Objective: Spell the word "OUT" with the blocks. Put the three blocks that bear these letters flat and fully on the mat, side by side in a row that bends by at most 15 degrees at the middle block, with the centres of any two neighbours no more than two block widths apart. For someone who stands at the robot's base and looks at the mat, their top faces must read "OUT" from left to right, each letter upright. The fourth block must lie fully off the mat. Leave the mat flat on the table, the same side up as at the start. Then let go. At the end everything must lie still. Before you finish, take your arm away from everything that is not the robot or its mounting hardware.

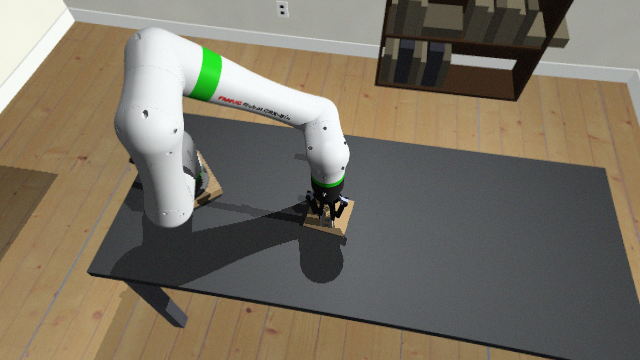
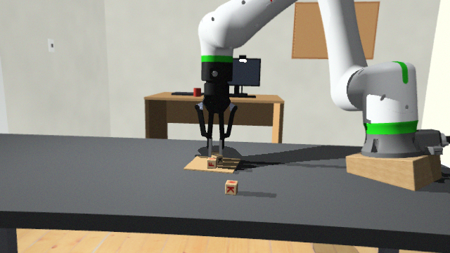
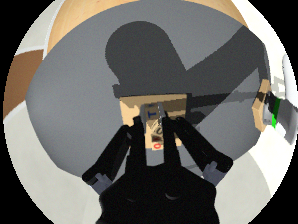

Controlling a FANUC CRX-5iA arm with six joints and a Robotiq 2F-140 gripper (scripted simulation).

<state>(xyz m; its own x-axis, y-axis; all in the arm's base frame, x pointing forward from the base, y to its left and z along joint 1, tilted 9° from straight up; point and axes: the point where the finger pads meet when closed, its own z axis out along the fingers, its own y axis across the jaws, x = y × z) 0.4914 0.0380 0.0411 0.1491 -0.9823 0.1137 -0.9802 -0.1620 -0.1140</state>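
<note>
Now: the tan mat 10 mm behind my hand, 40 mm to the left of it and 40 mm below it.
</note>
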